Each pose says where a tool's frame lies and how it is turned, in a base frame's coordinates. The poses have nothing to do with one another.
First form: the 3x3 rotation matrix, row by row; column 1 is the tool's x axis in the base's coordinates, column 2 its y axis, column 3 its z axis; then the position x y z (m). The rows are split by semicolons.
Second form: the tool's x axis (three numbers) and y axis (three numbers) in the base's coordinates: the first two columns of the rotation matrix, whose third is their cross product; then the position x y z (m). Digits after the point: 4 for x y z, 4 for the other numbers.
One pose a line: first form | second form
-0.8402 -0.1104 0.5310; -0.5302 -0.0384 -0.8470; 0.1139 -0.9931 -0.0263; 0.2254 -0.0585 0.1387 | -0.8402 -0.5302 0.1139 -0.1104 -0.0384 -0.9931 0.2254 -0.0585 0.1387
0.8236 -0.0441 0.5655; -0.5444 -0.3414 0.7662; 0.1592 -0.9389 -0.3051; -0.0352 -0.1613 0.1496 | 0.8236 -0.5444 0.1592 -0.0441 -0.3414 -0.9389 -0.0352 -0.1613 0.1496
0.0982 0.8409 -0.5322; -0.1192 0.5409 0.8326; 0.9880 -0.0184 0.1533; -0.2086 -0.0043 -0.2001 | 0.0982 -0.1192 0.9880 0.8409 0.5409 -0.0184 -0.2086 -0.0043 -0.2001
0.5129 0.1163 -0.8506; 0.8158 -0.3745 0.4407; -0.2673 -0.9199 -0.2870; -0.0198 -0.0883 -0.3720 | 0.5129 0.8158 -0.2673 0.1163 -0.3745 -0.9199 -0.0198 -0.0883 -0.3720
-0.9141 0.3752 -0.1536; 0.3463 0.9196 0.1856; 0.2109 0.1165 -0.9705; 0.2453 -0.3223 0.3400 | -0.9141 0.3463 0.2109 0.3752 0.9196 0.1165 0.2453 -0.3223 0.3400
